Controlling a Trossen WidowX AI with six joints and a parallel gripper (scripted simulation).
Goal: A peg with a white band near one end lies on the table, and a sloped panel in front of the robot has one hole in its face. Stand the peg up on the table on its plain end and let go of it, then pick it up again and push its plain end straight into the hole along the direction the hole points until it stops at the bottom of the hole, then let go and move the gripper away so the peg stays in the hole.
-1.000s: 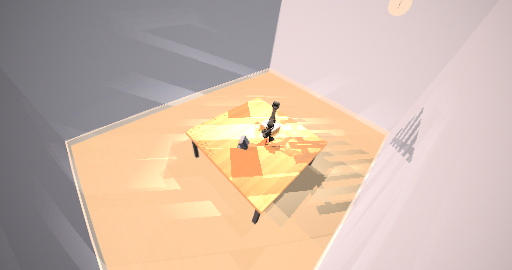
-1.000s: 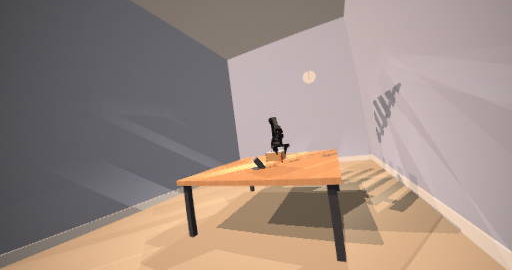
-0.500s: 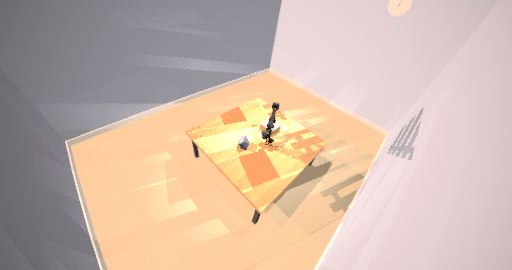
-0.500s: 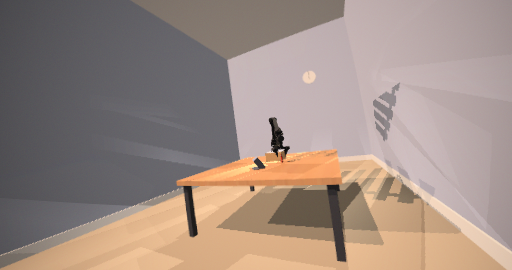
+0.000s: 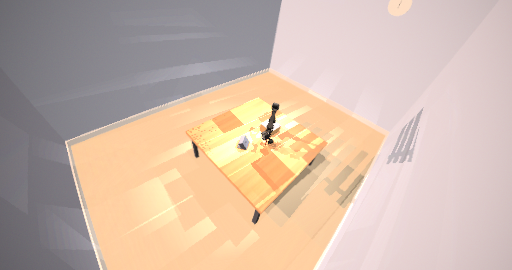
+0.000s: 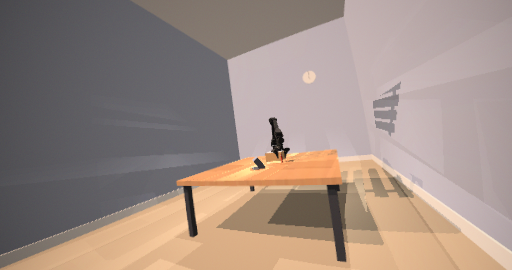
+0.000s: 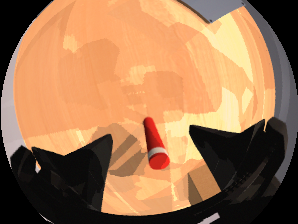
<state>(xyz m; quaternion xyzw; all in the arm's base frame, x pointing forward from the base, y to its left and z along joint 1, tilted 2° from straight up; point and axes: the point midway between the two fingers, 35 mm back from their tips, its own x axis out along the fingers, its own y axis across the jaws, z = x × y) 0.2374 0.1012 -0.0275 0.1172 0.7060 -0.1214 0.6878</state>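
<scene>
Right now my gripper tip is 190 mm to the left of the grey sloped panel and 190 mm short of it. Round my gripper tip: red peg: 20 mm above.
</scene>
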